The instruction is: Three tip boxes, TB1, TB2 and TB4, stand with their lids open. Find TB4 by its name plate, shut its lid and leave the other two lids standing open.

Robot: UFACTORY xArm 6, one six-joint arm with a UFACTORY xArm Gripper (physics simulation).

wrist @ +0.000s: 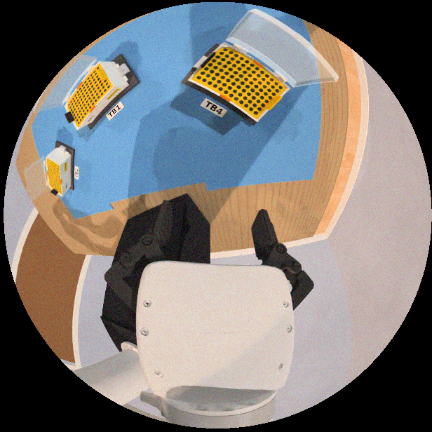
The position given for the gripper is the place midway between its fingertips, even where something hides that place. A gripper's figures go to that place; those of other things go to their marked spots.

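Blue mat [162, 138], 32 cm from the lens. Gripper [214, 214], 15 cm from the lens.
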